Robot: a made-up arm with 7 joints.
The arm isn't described. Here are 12 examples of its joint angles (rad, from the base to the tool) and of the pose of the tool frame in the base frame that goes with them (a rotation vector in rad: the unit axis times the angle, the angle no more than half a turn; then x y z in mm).
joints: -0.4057 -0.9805 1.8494 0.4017 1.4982 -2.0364 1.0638
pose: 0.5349 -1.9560 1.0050 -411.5 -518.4 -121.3
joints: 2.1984 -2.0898 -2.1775 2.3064 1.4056 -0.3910 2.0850
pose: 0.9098 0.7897 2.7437 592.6 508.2 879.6
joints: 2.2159 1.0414 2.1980 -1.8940 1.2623 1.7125 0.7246
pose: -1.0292 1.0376 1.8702 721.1 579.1 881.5
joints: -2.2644 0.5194 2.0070 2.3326 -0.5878 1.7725 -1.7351
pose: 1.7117 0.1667 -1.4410 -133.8 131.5 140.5
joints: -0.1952 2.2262 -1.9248 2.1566 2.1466 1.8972 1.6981
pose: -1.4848 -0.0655 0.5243 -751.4 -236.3 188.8
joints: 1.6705 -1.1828 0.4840 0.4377 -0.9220 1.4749 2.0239
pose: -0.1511 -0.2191 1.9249 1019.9 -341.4 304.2
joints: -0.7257 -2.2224 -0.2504 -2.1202 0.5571 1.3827 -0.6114
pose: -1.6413 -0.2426 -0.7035 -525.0 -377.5 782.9
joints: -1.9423 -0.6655 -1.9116 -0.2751 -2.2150 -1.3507 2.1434
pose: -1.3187 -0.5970 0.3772 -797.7 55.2 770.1
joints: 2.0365 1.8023 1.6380 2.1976 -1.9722 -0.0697 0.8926
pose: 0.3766 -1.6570 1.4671 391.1 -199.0 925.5
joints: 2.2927 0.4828 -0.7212 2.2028 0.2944 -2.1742 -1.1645
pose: -0.2560 -1.7104 -1.7275 471.7 1048.7 69.1
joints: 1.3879 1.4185 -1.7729 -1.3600 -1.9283 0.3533 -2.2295
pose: -0.3386 -1.4789 0.2789 -87.2 398.9 -101.4
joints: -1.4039 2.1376 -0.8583 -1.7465 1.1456 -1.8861 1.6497
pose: -1.1787 -0.2643 1.1979 -917.6 106.6 43.0
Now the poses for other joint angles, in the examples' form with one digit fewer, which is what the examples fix.
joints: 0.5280 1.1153 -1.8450 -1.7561 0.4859 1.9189 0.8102
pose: 0.018 0.557 -1.476 235 -89 351
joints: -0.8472 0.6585 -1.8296 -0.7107 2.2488 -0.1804 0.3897
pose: -0.994 -0.097 -2.199 225 -434 512
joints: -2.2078 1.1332 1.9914 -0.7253 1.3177 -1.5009 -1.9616
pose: -1.324 0.118 0.202 -446 572 813
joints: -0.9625 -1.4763 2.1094 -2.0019 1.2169 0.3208 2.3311
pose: -1.444 -1.986 1.522 -652 -788 -497
